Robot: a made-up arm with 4 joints.
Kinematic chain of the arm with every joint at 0, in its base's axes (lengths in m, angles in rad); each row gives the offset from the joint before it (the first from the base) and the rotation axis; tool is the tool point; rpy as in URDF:
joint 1: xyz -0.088 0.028 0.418 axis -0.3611 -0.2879 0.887
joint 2: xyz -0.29 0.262 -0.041 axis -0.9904 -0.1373 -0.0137
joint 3: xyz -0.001 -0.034 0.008 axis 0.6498 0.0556 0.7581
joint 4: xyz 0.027 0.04 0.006 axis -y
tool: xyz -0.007 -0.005 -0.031 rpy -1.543 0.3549 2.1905
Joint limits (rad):
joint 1: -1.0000..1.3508
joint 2: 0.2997..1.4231
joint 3: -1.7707..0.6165
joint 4: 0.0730..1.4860
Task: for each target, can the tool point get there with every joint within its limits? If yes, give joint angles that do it. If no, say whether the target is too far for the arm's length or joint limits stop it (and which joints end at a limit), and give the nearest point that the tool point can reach.
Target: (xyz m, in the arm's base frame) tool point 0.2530 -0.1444 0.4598
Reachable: no: joint limits stop it (at a limit: joint 1, joint 4) | nearest point -0.0418 0.3208 0.5516 | short by 0.558 m
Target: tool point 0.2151 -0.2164 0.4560
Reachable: no: joint limits stop it (at a limit: joint 1, joint 2) | nearest point -0.3057 -0.1683 0.2936 | short by 0.548 m
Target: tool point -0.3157 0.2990 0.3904
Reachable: yes | joints -0.0598 1.2835 -0.0065 0.9945
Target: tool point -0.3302 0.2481 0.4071
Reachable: yes | joints 0.0470 0.9458 -0.8180 1.1186
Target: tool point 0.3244 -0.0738 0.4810
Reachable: no: joint limits stop it (at a limit: joint 1, joint 4) | nearest point -0.0246 0.3316 0.5619 | short by 0.541 m
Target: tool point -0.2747 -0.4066 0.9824
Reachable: no: too far | nearest point -0.3441 -0.1594 0.3190 | short by 0.711 m
